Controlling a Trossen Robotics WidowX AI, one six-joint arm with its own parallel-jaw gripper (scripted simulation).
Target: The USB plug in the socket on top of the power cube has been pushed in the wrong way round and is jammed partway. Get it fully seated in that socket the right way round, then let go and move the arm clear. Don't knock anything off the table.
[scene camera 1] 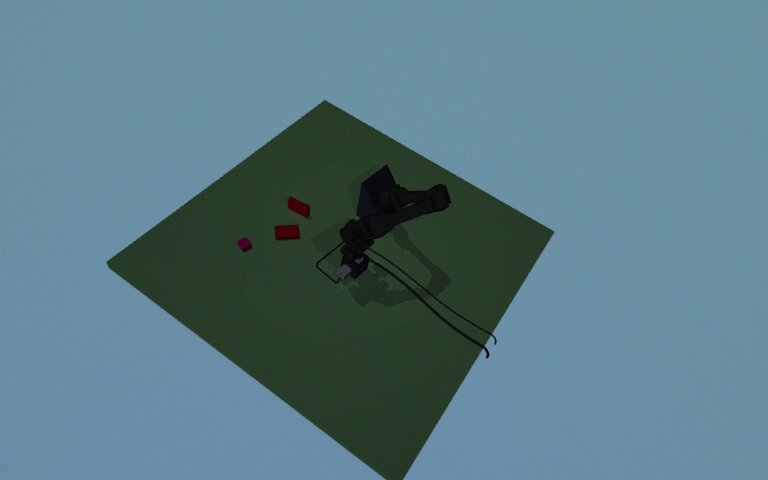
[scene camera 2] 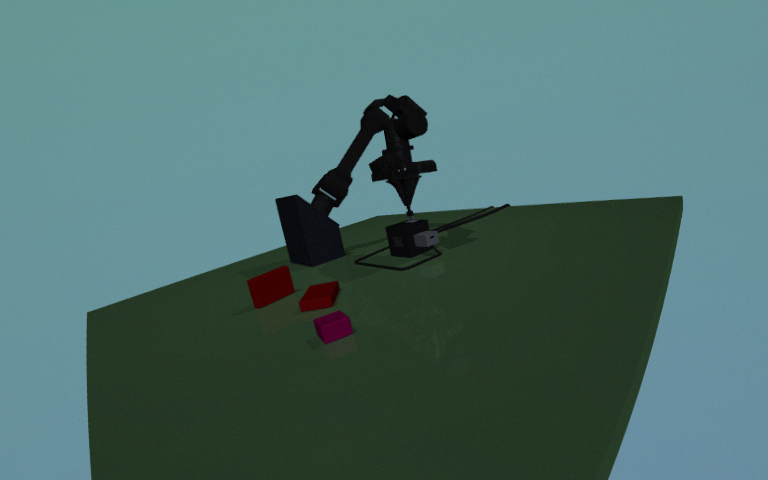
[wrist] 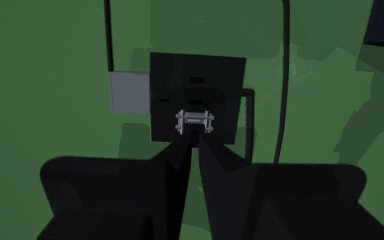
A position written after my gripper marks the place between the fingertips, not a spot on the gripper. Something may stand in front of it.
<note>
My gripper (scene camera 2: 407, 205) holds a grey USB plug. Further things: a magenta block (scene camera 2: 334, 326) and a black power cube (scene camera 2: 400, 236).
My gripper shows as well in the wrist view (wrist: 195, 139). The black power cube is seen too in scene camera 1 (scene camera 1: 357, 269) and in the wrist view (wrist: 195, 83). The wrist view misses the magenta block: it is out of frame.
</note>
